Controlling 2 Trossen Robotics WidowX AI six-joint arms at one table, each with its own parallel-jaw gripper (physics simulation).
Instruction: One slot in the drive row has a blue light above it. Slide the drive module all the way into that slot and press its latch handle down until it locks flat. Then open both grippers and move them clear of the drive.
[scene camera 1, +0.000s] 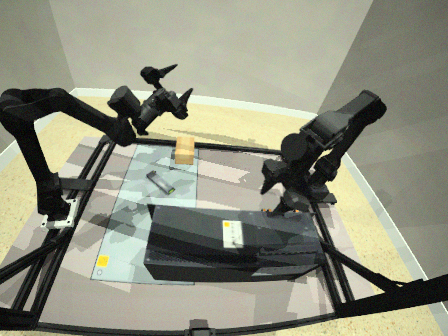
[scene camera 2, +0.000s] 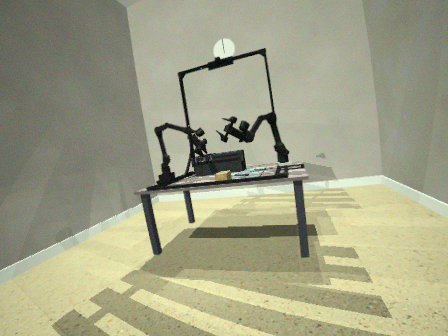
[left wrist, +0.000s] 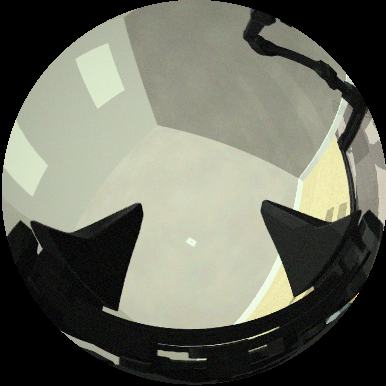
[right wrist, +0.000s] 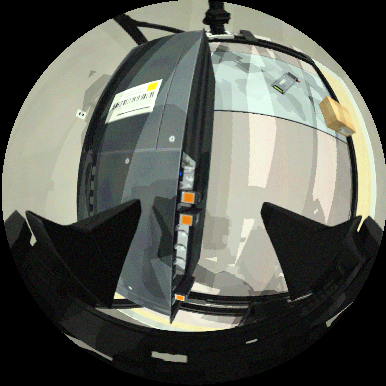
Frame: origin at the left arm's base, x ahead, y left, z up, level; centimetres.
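Where they show: left gripper, between the fingertips: (scene camera 1: 184, 76) (scene camera 2: 218, 124) (left wrist: 203, 207); right gripper, between the fingertips: (scene camera 1: 266, 204) (scene camera 2: 205, 155) (right wrist: 203, 207); left arm's base, origin of its link: (scene camera 1: 59, 212) (scene camera 2: 284, 162) (right wrist: 217, 32); right arm's base, origin of its link: (scene camera 1: 316, 182) (scene camera 2: 166, 173).
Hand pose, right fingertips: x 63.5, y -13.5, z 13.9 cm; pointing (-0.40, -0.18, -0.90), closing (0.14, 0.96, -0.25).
Each offset is from my right fingertips to the centre of the thing. "pt": to the spot under its first point. Level surfaces: height alone.
The drive module {dz -17.1, dx -28.9, dy +26.1 cm} (scene camera 1: 160, 182) (right wrist: 285, 83), a slim grey piece with a green end, lies flat on the pale blue mat {dz -17.6 cm} (scene camera 1: 122, 250) (right wrist: 235, 95). The dark chassis {dz -9.0, dx -9.9, dy -7.6 cm} (scene camera 1: 190, 235) (scene camera 2: 230, 162) (right wrist: 132, 170) has its drive row along one long side. A small blue light {pt dz -0.5, dx -2.6, dy -1.5 cm} (right wrist: 180, 173) shows in that row beside the orange-marked fronts; the slot's inside is hard to see. My left gripper (scene camera 1: 184, 77) (scene camera 2: 220, 125) (left wrist: 203, 207) is open, raised well above and behind the module. My right gripper (scene camera 1: 267, 203) (right wrist: 203, 207) is open and empty above the drive-row side of the chassis.
A cardboard box {dz -14.6, dx -17.8, dy +41.1 cm} (scene camera 1: 184, 151) (scene camera 2: 223, 175) (right wrist: 336, 117) sits at the mat's far edge, near the module. Several drive fronts fill part of the row, with orange squares {pt dz -0.8, dx -0.7, dy -1.2 cm} (right wrist: 188, 197) on some. Black rails border the table, and an overhead frame (scene camera 2: 271, 87) stands over it.
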